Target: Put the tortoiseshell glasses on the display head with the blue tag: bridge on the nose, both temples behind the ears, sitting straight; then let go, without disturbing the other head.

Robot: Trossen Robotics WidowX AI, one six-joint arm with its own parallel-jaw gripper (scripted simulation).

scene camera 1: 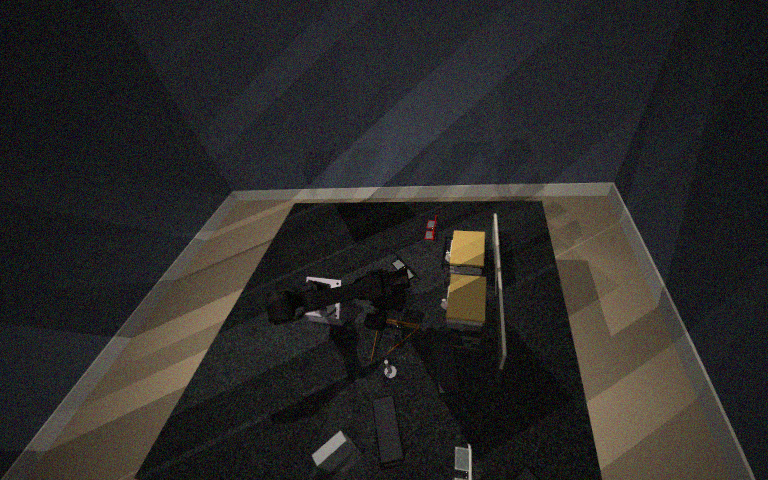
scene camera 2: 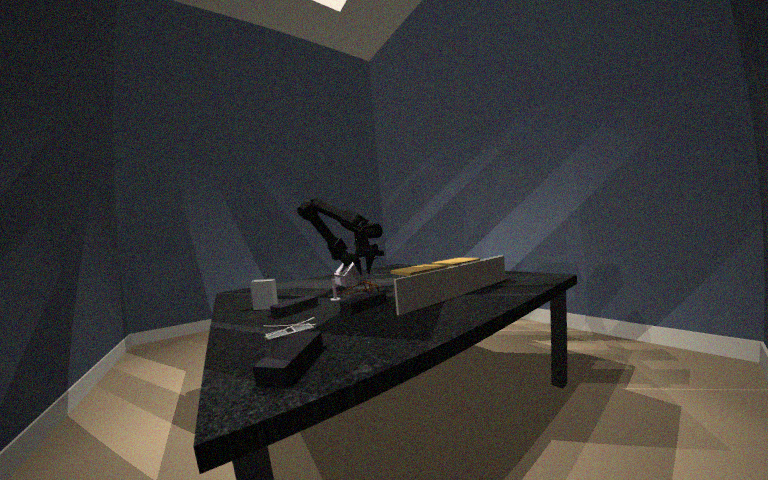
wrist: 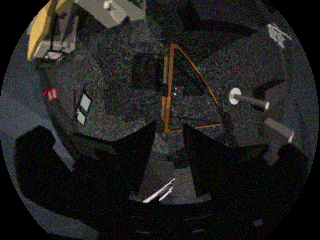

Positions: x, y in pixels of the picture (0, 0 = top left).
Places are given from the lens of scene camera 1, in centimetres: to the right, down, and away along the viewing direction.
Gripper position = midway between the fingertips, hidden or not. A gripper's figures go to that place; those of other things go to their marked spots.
my gripper (scene camera 1: 386, 315): 1, 26, 104
long pale panel (scene camera 1: 502, 350): 34, 32, 87
